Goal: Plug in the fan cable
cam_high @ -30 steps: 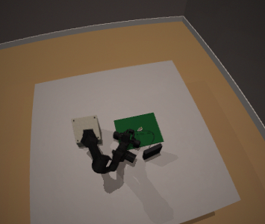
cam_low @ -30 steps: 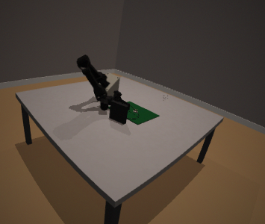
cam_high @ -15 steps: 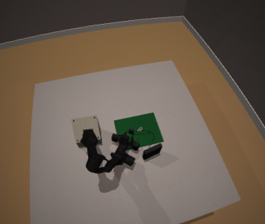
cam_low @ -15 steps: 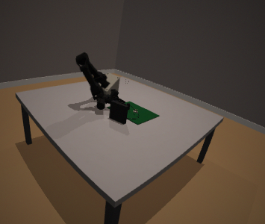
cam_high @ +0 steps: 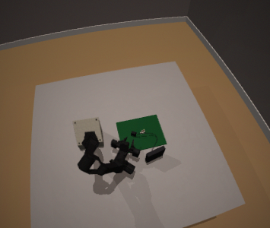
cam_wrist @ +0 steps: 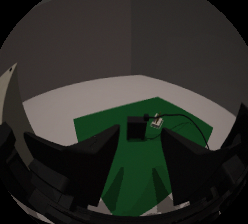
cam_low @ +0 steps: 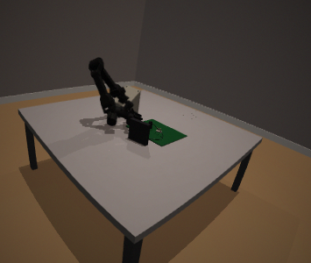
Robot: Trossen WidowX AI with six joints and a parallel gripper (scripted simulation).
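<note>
Now: the black plug 50 mm to the left of my gripper tip, 50 mm below it and 30 mm ahead of it. Round my gripper tip: green board 80 mm below, 80 mm ahead, 60 mm to the left.
</note>
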